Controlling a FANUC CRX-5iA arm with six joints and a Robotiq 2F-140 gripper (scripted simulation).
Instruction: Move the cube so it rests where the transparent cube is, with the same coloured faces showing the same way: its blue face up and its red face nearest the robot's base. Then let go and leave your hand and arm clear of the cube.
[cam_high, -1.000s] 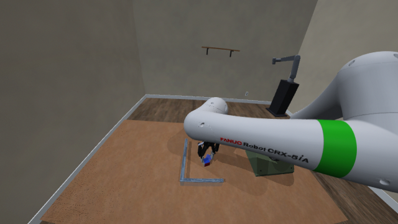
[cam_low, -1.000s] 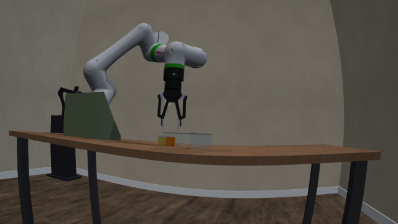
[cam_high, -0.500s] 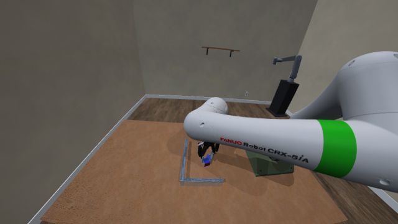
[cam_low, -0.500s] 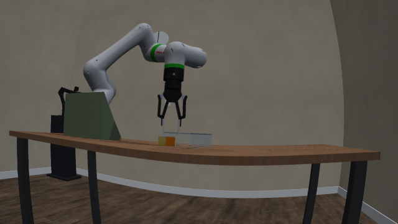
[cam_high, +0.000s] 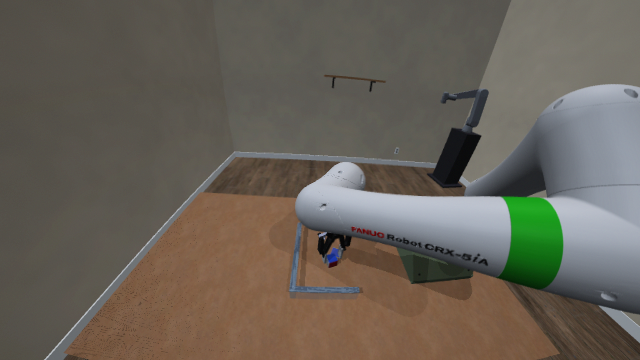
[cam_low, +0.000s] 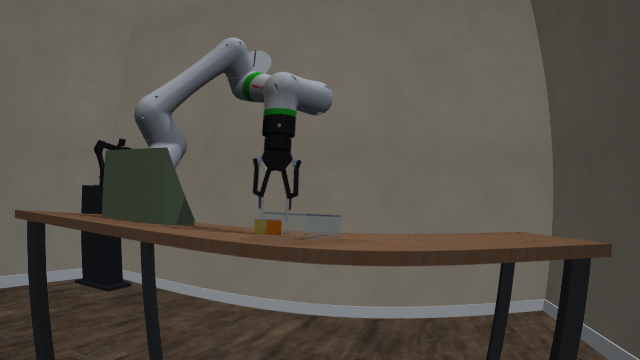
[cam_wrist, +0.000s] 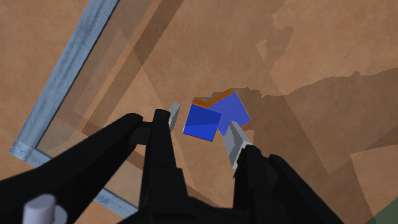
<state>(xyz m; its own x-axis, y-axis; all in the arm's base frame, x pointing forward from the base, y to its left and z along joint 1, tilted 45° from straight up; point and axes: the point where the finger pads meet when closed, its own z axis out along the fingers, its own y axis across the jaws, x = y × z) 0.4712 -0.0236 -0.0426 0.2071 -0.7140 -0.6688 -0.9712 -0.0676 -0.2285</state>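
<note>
The transparent cube lies 20 mm behind my hand, 20 mm to the right of it and 40 mm below it.
</note>
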